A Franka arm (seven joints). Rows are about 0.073 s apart.
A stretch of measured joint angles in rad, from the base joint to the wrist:
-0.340, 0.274, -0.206, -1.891, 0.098, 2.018, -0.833
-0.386, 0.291, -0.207, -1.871, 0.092, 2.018, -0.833
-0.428, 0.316, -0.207, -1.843, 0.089, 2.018, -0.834
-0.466, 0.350, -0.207, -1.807, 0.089, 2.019, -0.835
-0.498, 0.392, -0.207, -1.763, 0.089, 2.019, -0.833
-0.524, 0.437, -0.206, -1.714, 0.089, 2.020, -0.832
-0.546, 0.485, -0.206, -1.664, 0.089, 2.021, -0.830
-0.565, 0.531, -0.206, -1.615, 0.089, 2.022, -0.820
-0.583, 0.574, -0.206, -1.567, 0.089, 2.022, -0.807
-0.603, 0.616, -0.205, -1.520, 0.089, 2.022, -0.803
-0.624, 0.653, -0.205, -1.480, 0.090, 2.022, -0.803
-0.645, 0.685, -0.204, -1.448, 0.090, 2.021, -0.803
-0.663, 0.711, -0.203, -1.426, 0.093, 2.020, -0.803
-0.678, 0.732, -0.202, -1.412, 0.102, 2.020, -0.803
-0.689, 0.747, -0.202, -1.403, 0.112, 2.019, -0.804
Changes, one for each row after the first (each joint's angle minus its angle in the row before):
-0.046, 0.017, -0.001, 0.020, -0.006, 0.000, 0.000
-0.042, 0.025, 0.000, 0.028, -0.003, 0.000, -0.001
-0.038, 0.034, 0.000, 0.036, 0.000, 0.001, -0.001
-0.032, 0.042, 0.000, 0.044, 0.000, 0.000, 0.002
-0.026, 0.045, 0.001, 0.049, 0.000, 0.001, 0.001
-0.022, 0.048, 0.000, 0.050, 0.000, 0.001, 0.002
-0.019, 0.046, 0.000, 0.049, 0.000, 0.001, 0.010
-0.018, 0.043, 0.000, 0.048, 0.000, 0.000, 0.013
-0.020, 0.042, 0.001, 0.047, 0.000, 0.000, 0.004
-0.021, 0.037, 0.000, 0.040, 0.001, 0.000, 0.000
-0.021, 0.032, 0.001, 0.032, 0.000, -0.001, 0.000
-0.018, 0.026, 0.001, 0.022, 0.003, -0.001, 0.000
-0.015, 0.021, 0.001, 0.014, 0.009, 0.000, 0.000
-0.011, 0.015, 0.000, 0.009, 0.010, -0.001, -0.001

